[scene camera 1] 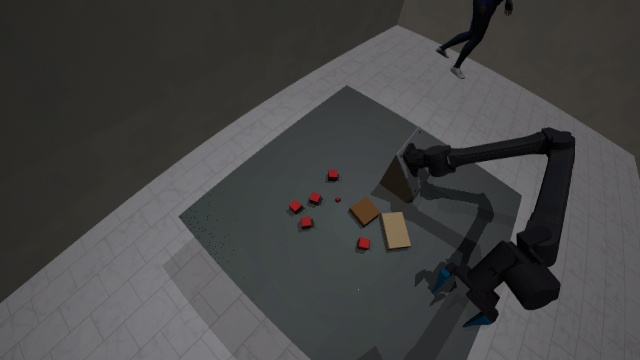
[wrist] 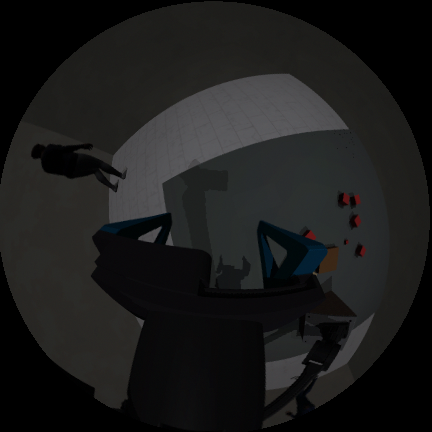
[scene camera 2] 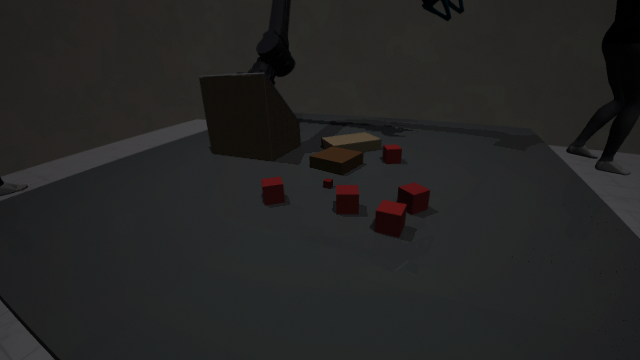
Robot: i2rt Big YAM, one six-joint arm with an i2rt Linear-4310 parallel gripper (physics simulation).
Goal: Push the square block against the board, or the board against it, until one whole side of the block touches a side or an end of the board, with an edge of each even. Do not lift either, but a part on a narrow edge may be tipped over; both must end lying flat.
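Places are measured from the arm's base along level axes (x ahead, y right, z down), in metres.
Where they show: gripper, fingertip midpoint: (scene camera 1: 448,308) (wrist: 214,221) (scene camera 2: 456,15); arm's base, link origin: (scene camera 1: 411,159) (wrist: 335,328) (scene camera 2: 255,91).
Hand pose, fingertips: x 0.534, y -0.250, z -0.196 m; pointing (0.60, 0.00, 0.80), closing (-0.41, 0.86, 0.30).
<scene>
Things, the pixels of their centre, and the offset from my fingertips.
- square block, body centre: (scene camera 2: 336,159) (scene camera 1: 364,211) (wrist: 327,259) dy +0.299, dx -0.277, dz +0.367 m
- board, body centre: (scene camera 2: 350,143) (scene camera 1: 394,230) dy +0.140, dx -0.280, dz +0.367 m
- red cube, body centre: (scene camera 2: 391,154) (wrist: 307,236) (scene camera 1: 363,243) dy +0.229, dx -0.143, dz +0.362 m
The square block (scene camera 1: 365,211) (scene camera 2: 336,159) (wrist: 329,260) is brown and lies flat. The board (scene camera 1: 396,230) (scene camera 2: 351,142) is pale tan, oblong, and lies flat beside it. In scene camera 1 the block's right corner is very close to the board's upper left corner; I cannot tell if they touch. Their sides stand at an angle to each other, not flush. In the wrist view a finger hides nearly all of the board. My gripper (scene camera 1: 449,309) (scene camera 2: 454,15) (wrist: 214,221) is open and empty, raised above the table, well to the board's lower right in scene camera 1.
A red cube (scene camera 1: 364,243) (scene camera 2: 392,154) lies near the board's left side in scene camera 1. Several more red cubes lie beyond the block, with a tiny one (scene camera 1: 338,199) (scene camera 2: 328,183). A large brown wedge (scene camera 1: 395,181) (scene camera 2: 240,117) stands near block and board, by the arm's base.
</scene>
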